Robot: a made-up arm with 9 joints. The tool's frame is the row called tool.
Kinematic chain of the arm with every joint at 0, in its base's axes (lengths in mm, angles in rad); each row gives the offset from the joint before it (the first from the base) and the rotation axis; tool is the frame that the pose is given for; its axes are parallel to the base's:
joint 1: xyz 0 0 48 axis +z
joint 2: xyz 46 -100 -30 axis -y
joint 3: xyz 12 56 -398 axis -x
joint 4: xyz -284 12 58 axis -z
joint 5: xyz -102 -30 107 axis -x
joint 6: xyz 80 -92 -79 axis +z
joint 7: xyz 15 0 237 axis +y
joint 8: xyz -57 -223 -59 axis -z
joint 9: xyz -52 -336 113 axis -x
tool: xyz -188 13 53
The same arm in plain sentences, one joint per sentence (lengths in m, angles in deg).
The arm has nine revolute joints in a row. What follows holds with every joint at zero, and every direction is one of the base frame's. The first joint is mounted 0.048 m along +z from the base frame's origin and rotates about +z. The second joint is mounted 0.046 m along +x and 0.1 m along -y and 0.03 m along -z from the first joint and rotates about -y. The third joint is mounted 0.012 m along +x and 0.056 m along +y and 0.398 m along -z from the second joint and rotates about -x. The fourth joint is mounted 0.284 m along -x and 0.012 m along +y and 0.058 m along +z from the third joint and rotates about -z. The fifth joint is mounted 0.102 m along -x and 0.03 m along -y and 0.107 m along +z from the fourth joint and rotates about -x. The sixth joint is mounted 0.08 m along +x and 0.092 m along -y and 0.079 m along -z from the fifth joint and rotates about +z. The seventh joint is mounted 0.015 m along +x and 0.237 m along +z from the sixth joint and rotates about +y. The eighth joint is mounted 0.057 m along -x and 0.223 m along -y and 0.059 m along -z from the seventh joint and rotates about -z. The ninth joint is mounted 0.052 m along -x and 0.336 m along -y and 0.113 m along +z from the eighth joint and rotates about -x. The tool frame, which is the frame that the pose is given for, is mounted 0.188 m along -x and 0.013 m along +y and 0.053 m along +z from the ninth joint; its axes are parallel to the base frame's.
